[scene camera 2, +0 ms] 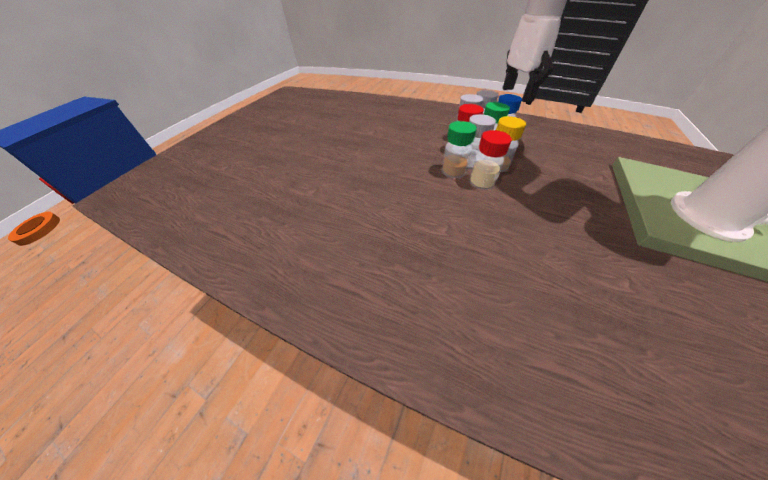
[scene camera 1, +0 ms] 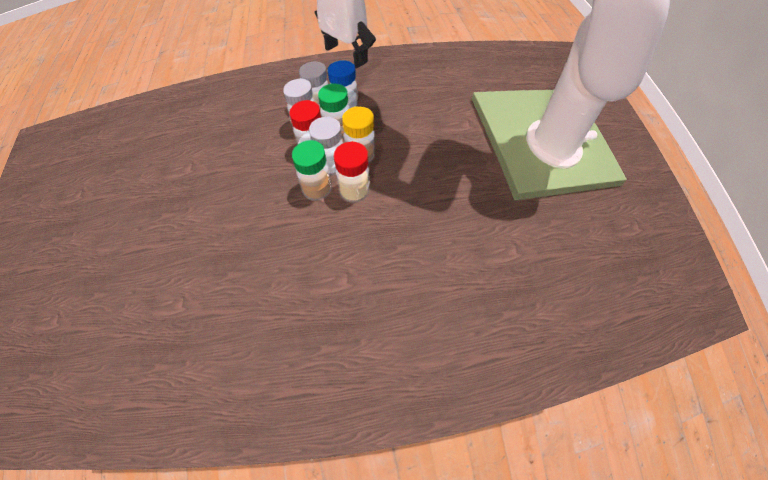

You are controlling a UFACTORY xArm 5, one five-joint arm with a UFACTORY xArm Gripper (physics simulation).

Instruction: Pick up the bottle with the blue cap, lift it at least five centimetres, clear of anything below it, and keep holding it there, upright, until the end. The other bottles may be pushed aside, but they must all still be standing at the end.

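Places are measured from the arm's base along level axes (x left, y down, z back), in metres.
Pixels of known places: gripper, fingertip midpoint: (scene camera 2: 517,95) (scene camera 1: 346,56); arm's base, origin of the base link: (scene camera 2: 707,216) (scene camera 1: 554,144).
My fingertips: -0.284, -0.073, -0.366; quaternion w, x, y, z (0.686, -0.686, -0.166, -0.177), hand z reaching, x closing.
For each thing: its top centre in the pictures, then the offset to it from my fingertips, as dx, dy, dz.
- bottle with the blue cap, middle of its top: (scene camera 1: 341,68) (scene camera 2: 511,97) +0.048, -0.007, -0.020
- grey-capped bottle, middle of its top: (scene camera 1: 312,69) (scene camera 2: 487,93) +0.030, -0.007, -0.076
- green-capped bottle, middle of its top: (scene camera 1: 332,92) (scene camera 2: 497,106) +0.115, -0.007, -0.052
- red-capped bottle, middle of its top: (scene camera 1: 304,110) (scene camera 2: 471,108) +0.144, -0.007, -0.110
- light-capped bottle, middle of its top: (scene camera 1: 297,87) (scene camera 2: 471,97) +0.075, -0.007, -0.113
The bottle with the blue cap (scene camera 1: 342,74) (scene camera 2: 509,103) stands upright at the back right of a tight group of bottles. A grey-capped bottle (scene camera 1: 313,74) (scene camera 2: 487,96) stands to its left, and a green-capped bottle (scene camera 1: 333,97) (scene camera 2: 496,111) stands in front of it. Its lower part is largely hidden by the bottles in front. My gripper (scene camera 1: 345,52) (scene camera 2: 519,94) is open and empty, with its fingers pointing down, above and behind the blue cap. The exact gap between fingers and cap is hard to tell.
Bottles with yellow (scene camera 1: 358,121), red (scene camera 1: 351,159) (scene camera 2: 495,143), green (scene camera 1: 309,157) (scene camera 2: 461,133) and light grey (scene camera 1: 325,131) caps stand upright in front, close together. Another red-capped bottle (scene camera 1: 305,115) and light-capped bottle (scene camera 1: 297,91) stand at left. The arm's green base plate (scene camera 1: 498,121) (scene camera 2: 628,186) lies to the right.
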